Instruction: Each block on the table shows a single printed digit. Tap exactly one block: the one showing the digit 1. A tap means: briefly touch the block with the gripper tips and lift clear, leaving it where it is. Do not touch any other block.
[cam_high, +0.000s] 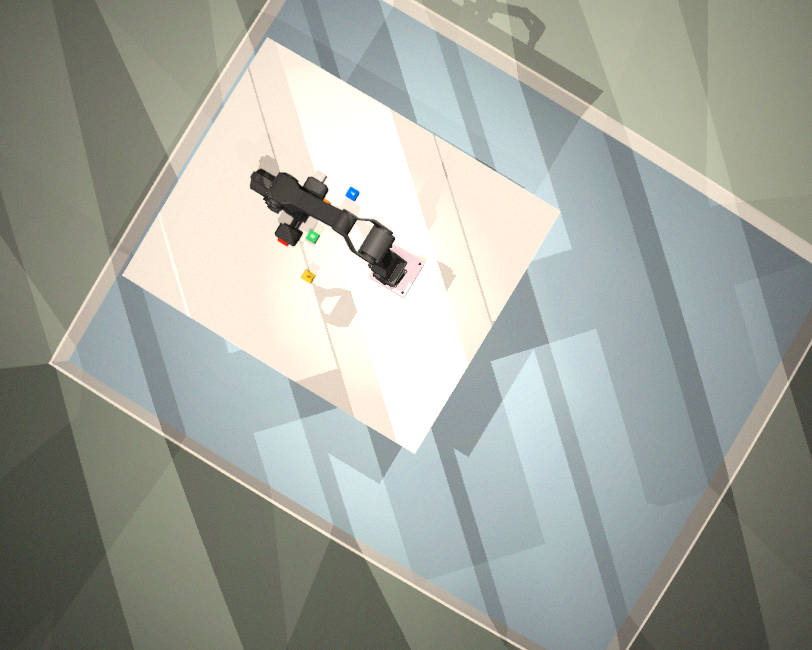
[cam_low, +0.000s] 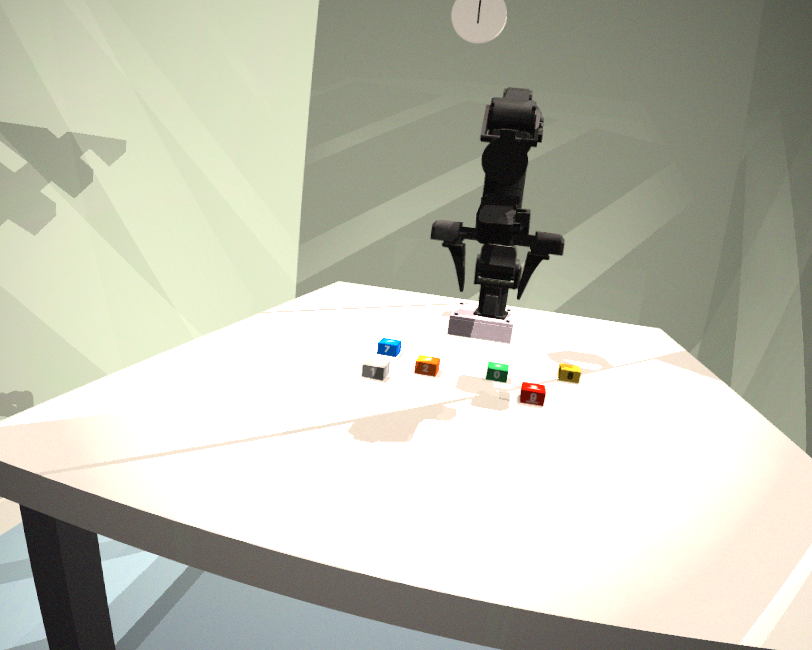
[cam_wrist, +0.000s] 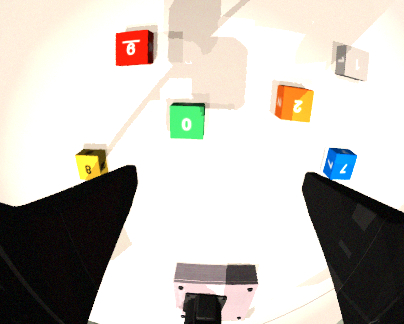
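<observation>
Now: the grey block 90 mm ahead of my gripper tip, 130 mm to the right of it and 110 mm below it. The rest, counted from my gripper tip: red block (60 mm ahead, 90 mm to the left, 110 mm below); green block (30 mm to the left, 110 mm below).
</observation>
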